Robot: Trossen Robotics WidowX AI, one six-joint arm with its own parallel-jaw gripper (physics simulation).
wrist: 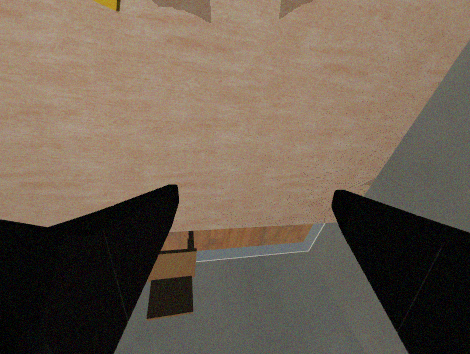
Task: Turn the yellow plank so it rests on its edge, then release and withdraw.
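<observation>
A small part of the yellow plank (109, 4) shows at the top left edge of the wrist view, on the wooden table top (240, 110). The rest of it is cut off by the frame, so how it rests cannot be told. My gripper (255, 195) is open, with its two black fingers wide apart and nothing between them. The plank lies well away from the fingertips, beyond them and to the left.
The table's edge runs down the right side and across below the fingertips. Past it is a grey floor (260, 300). A brown and black object (171, 297), perhaps furniture, shows beside the left finger. Two dark shadows fall on the table at the top.
</observation>
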